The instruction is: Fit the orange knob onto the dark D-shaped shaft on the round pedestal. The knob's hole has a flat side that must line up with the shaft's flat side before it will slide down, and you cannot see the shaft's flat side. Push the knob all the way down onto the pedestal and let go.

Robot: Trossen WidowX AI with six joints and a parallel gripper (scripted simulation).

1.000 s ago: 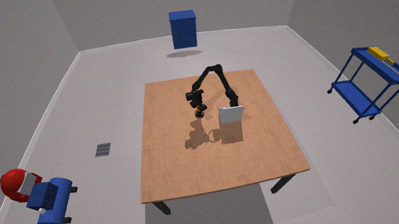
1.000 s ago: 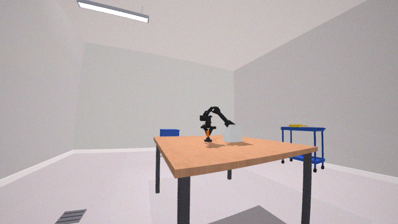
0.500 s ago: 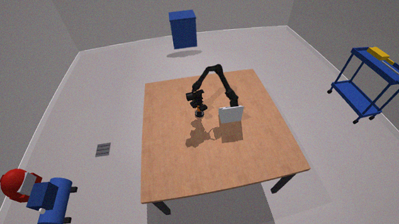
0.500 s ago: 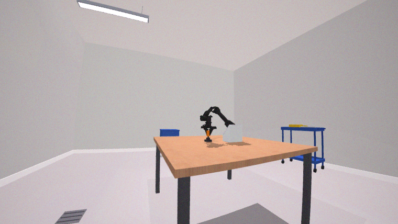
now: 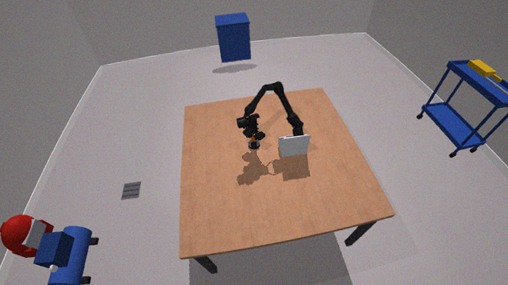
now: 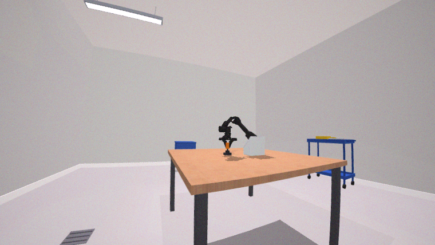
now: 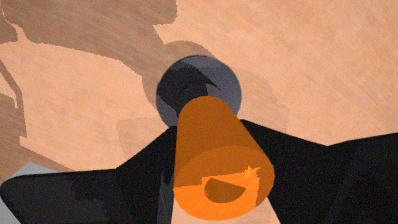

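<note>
My gripper tip is 20 mm below the orange knob. Round my gripper tip: dark round pedestal 40 mm below.
</note>
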